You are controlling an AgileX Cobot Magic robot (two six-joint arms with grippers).
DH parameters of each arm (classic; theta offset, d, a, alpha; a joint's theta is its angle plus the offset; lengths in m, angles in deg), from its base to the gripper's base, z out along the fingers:
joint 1: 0 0.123 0 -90
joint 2: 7.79 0 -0.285 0
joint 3: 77.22 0 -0.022 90
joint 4: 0 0.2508 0 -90
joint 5: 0 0 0.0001 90
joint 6: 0 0.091 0 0
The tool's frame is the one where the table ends.
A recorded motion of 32 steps. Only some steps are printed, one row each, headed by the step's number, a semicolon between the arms.
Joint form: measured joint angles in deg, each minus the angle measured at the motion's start. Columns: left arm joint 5, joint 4, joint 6, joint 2, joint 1, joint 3; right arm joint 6, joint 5, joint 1, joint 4, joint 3, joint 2.
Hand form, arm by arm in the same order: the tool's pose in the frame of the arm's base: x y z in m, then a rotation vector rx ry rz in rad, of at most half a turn. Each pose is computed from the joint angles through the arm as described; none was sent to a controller.
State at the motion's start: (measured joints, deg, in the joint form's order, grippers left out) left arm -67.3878 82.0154 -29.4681 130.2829 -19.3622 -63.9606; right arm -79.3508 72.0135 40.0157 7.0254 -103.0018 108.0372
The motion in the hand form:
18: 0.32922 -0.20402 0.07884 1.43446 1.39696 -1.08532; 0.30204 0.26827 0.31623 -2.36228 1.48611 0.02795
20: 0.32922 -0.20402 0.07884 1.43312 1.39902 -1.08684; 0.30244 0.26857 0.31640 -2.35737 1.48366 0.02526
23: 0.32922 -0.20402 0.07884 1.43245 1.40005 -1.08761; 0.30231 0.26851 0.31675 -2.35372 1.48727 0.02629
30: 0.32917 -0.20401 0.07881 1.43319 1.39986 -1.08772; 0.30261 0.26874 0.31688 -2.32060 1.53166 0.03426
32: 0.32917 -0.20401 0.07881 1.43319 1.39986 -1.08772; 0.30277 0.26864 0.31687 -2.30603 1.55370 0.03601
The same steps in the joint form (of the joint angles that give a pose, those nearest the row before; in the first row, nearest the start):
18: -0.21 0.27 -0.35 0.00 0.00 0.00; 2.48 -0.73 0.00 0.47 0.00 -0.06
20: -0.21 0.27 -0.49 0.00 0.00 0.00; 2.48 -1.06 0.00 0.47 0.00 -0.06
23: -0.21 0.27 -0.56 0.00 0.00 0.00; 2.68 -1.08 0.00 0.50 0.00 -0.11
30: -0.21 0.31 -0.55 0.00 0.00 0.00; 4.94 -1.32 0.00 0.49 0.00 -0.10
32: -0.21 0.31 -0.55 0.00 0.00 0.00; 6.05 -1.37 0.00 0.37 0.00 -0.11

